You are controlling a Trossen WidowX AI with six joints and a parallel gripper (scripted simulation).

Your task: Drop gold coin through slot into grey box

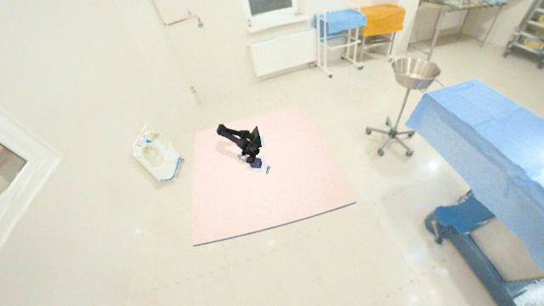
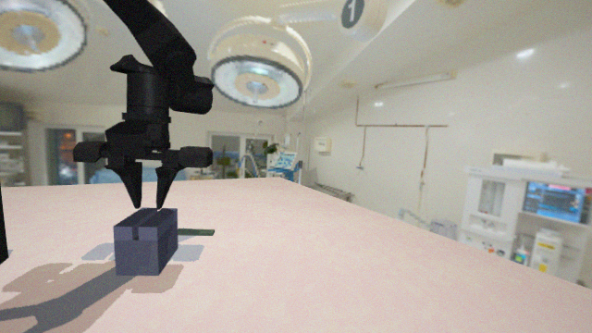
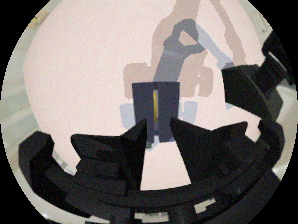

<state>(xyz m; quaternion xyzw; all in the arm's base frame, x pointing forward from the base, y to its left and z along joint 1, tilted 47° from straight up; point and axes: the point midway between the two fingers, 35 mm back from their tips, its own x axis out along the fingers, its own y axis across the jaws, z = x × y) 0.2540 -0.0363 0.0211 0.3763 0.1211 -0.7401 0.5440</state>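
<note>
The coin lies 60 mm below my gripper tip.
</note>
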